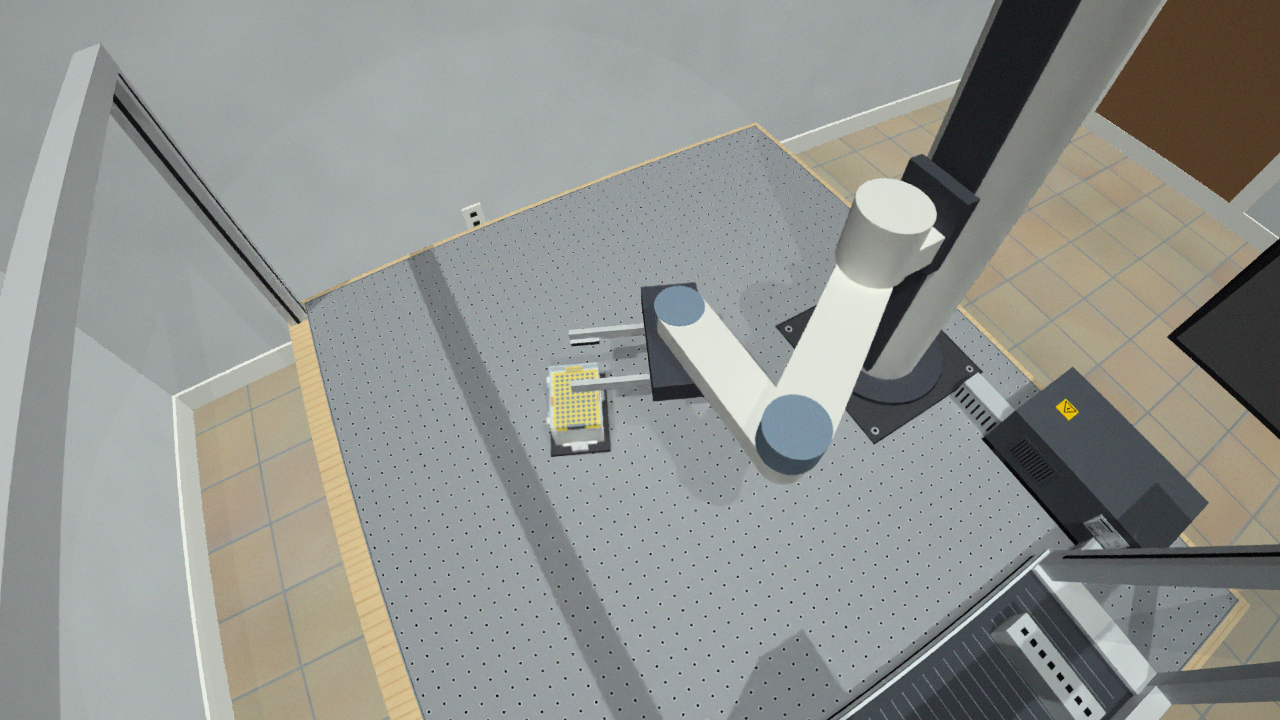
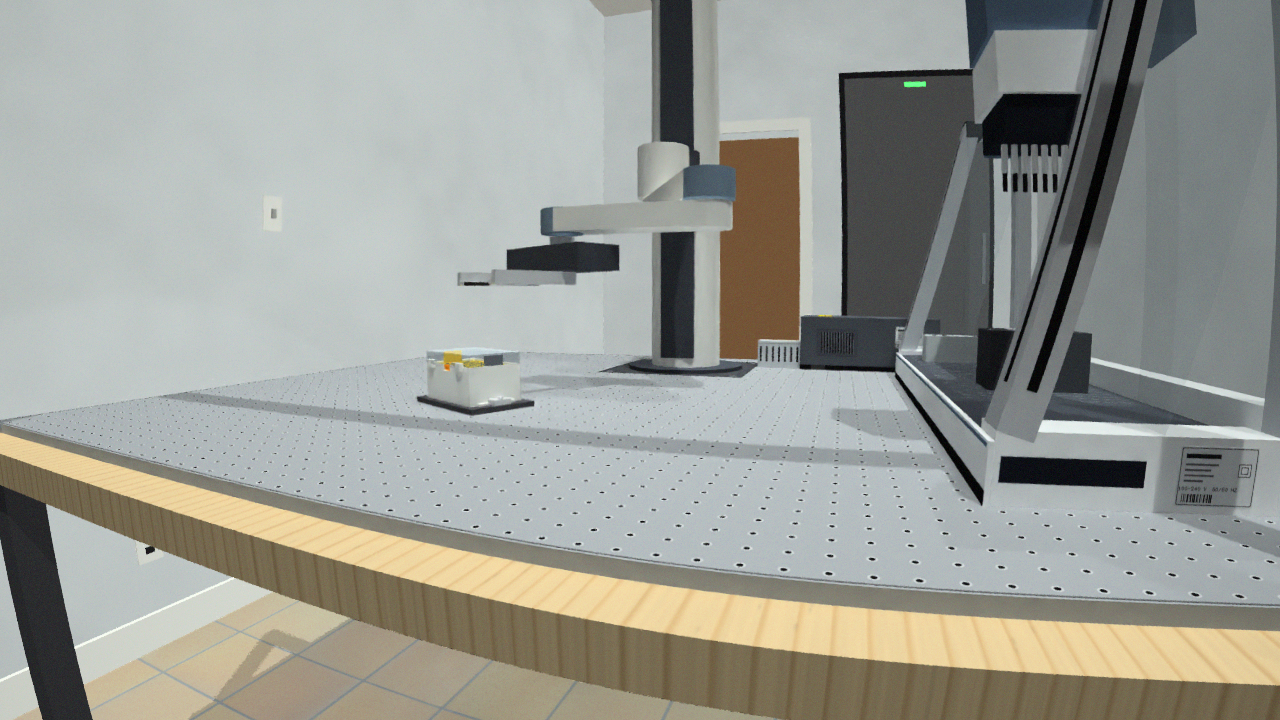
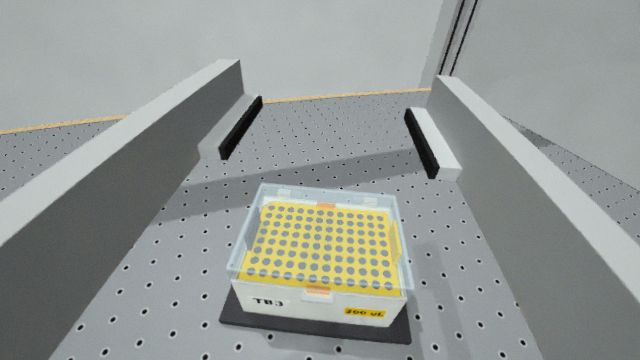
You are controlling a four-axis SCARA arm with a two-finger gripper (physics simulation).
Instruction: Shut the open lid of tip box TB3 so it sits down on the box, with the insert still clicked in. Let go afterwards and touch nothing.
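Places are measured from the arm's base along level axes (x ahead, y left, z up), in millimetres.
Where they show: gripper, fingertip midpoint: [image 1: 570, 360] [image 2: 475, 277] [image 3: 334, 89]; arm's base, origin of the base link: [image 1: 877, 352] [image 2: 685, 372].
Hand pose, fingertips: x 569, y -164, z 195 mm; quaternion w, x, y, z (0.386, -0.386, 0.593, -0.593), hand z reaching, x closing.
Note:
Things, the pixels of their top centre, and the offset from my fingertips. "pt": a spot on its surface instead. Level surfaces: height alone.
- Tip box TB3, middle of its top: [image 3: 324, 226] [image 2: 471, 351] [image 1: 574, 394] dz -105, dx +6, dy -4 mm
- thin dark base, surface spot: [image 3: 230, 311] pt dz -174, dx -5, dy +79 mm
- yellow insert, middle of its top: [image 3: 323, 228] [image 2: 471, 353] [image 1: 574, 394] dz -108, dx +6, dy -4 mm
- perforated table, its level: dz -182 mm
- dark grey unit, surface spot: [image 1: 1100, 456] pt dz -68, dx -670, dy +553 mm
Tip box TB3 [image 1: 579, 437] [image 2: 469, 386] [image 3: 325, 312] stands upright on a thin dark base [image 1: 581, 452] [image 2: 476, 410] [image 3: 230, 311]. Its clear lid [image 2: 472, 351] [image 3: 327, 192] lies down over the top and looks level. Through the lid shows the yellow insert [image 1: 565, 411] [image 3: 320, 241], flat in the box, with an orange clip [image 3: 318, 290] at the front and one at the back. My gripper [image 1: 577, 361] [image 2: 477, 279] [image 3: 334, 89] is shut to its narrowest, with a wide empty gap between the pads. It hangs well above the box, touching nothing.
The perforated table [image 1: 501, 573] [image 2: 626, 501] bears the arm's column [image 1: 930, 331] [image 2: 704, 295], a dark grey unit [image 1: 1100, 456] [image 2: 850, 344] with a warning label, and a large white-framed machine [image 1: 1096, 617] [image 2: 1074, 438] at the right.

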